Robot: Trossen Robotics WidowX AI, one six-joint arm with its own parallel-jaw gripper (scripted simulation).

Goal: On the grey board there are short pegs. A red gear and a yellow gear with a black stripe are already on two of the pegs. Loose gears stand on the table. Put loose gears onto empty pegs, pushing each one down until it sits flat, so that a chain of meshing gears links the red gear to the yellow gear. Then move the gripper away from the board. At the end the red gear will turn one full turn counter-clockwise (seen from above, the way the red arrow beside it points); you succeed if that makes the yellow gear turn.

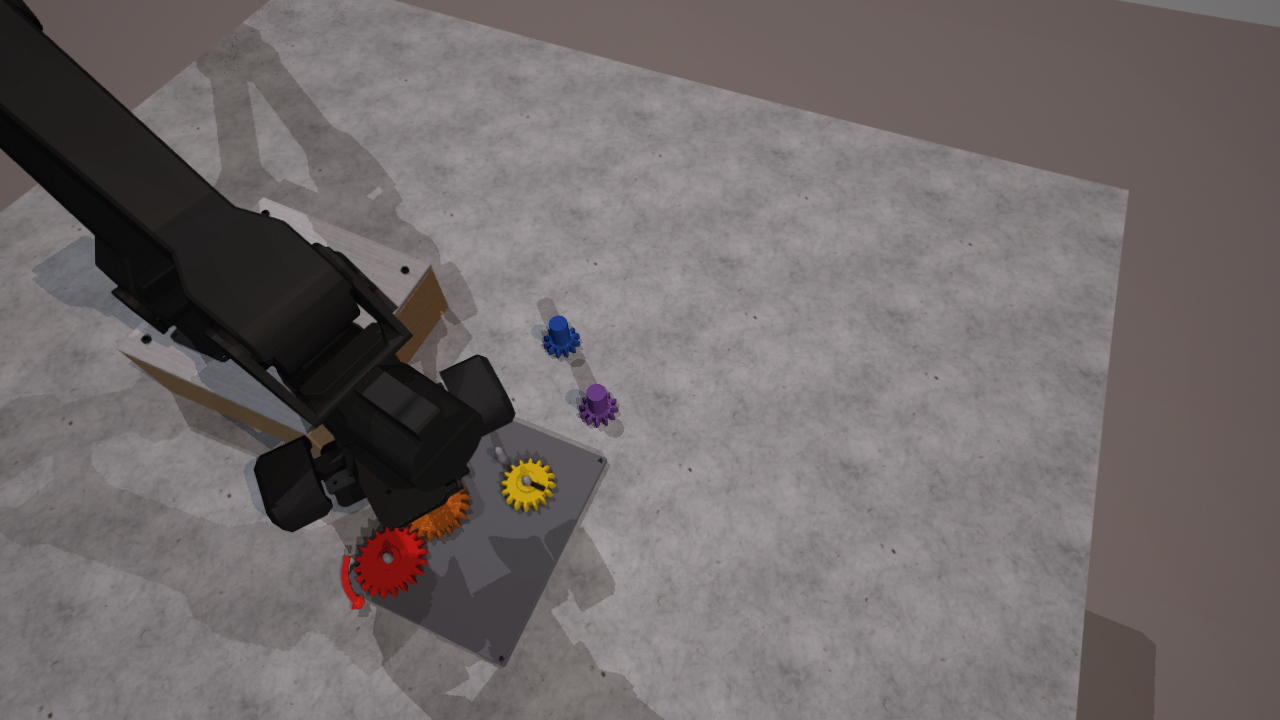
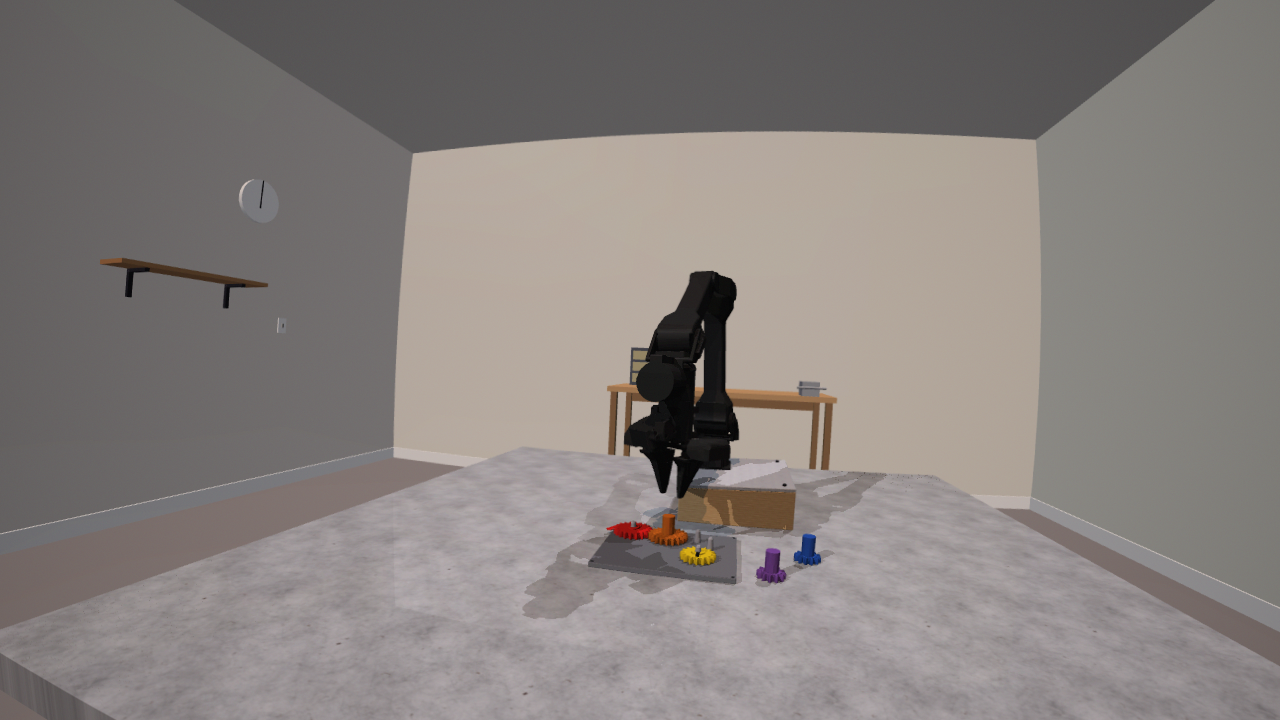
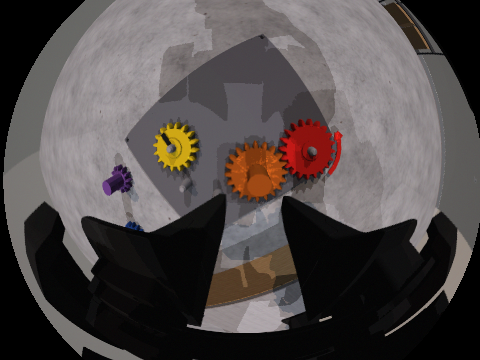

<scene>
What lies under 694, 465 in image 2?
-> My gripper.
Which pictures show my gripper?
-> Image 1, image 2 and image 3: all of them.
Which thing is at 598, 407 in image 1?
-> A purple gear.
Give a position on an orange gear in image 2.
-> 668, 535
</scene>
